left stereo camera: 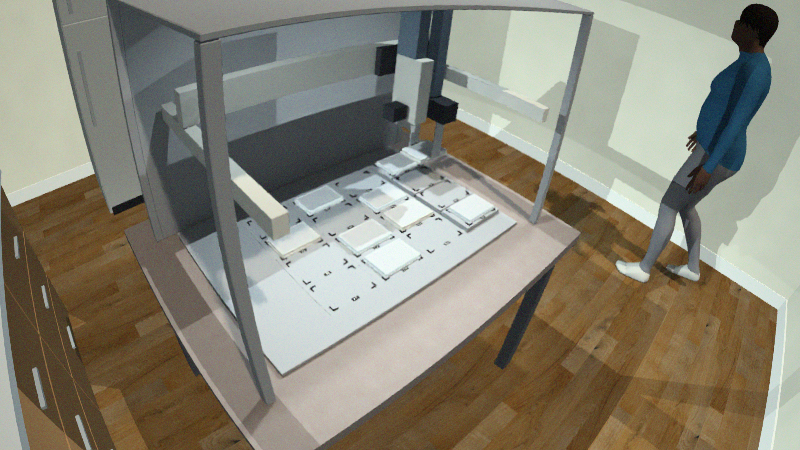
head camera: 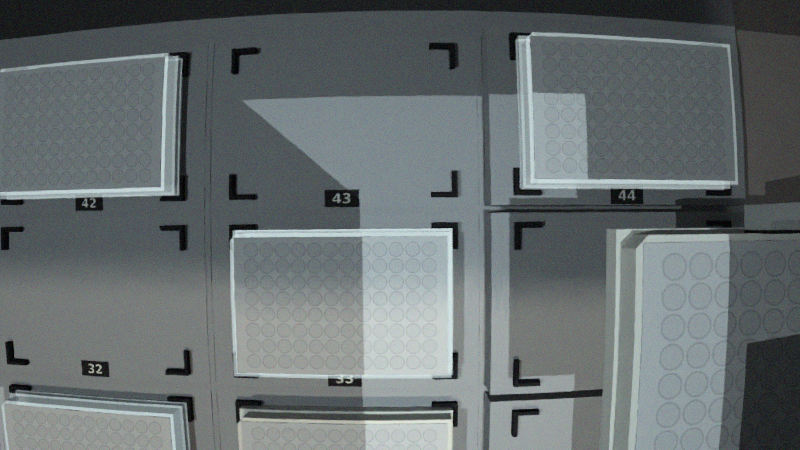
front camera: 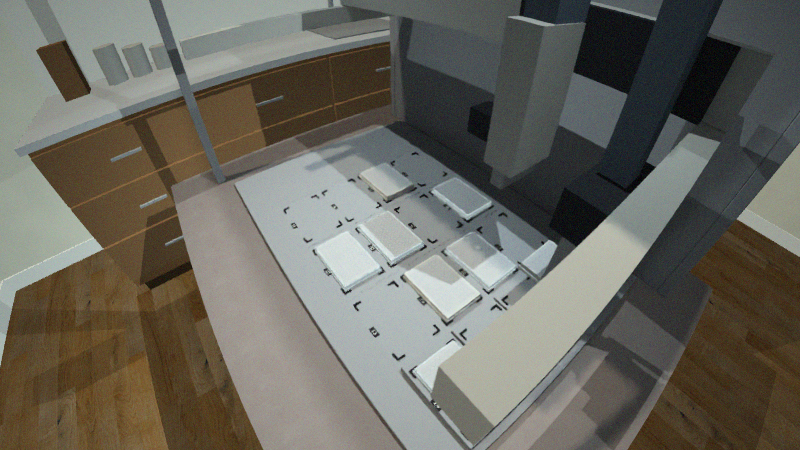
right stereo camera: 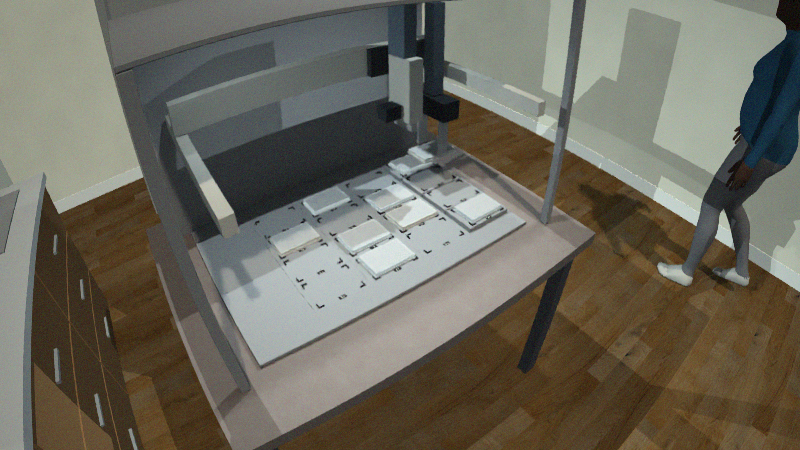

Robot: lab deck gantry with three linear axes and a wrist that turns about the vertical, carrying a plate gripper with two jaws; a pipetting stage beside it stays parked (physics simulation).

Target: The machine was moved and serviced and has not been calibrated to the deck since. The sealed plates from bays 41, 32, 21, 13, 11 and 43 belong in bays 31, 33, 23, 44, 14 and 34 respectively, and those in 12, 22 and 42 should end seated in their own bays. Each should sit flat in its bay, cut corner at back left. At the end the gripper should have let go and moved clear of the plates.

Labels:
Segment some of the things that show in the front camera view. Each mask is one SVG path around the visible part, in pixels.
My gripper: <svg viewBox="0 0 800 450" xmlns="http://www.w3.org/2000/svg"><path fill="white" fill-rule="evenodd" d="M656 167L645 162L639 176L627 188L624 188L597 172L600 161L564 187L549 227L562 237L540 281L585 240Z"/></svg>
A sealed plate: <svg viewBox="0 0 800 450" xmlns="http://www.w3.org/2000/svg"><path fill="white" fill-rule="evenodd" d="M359 175L368 186L386 201L393 200L415 188L412 182L387 163L382 163L363 171Z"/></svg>

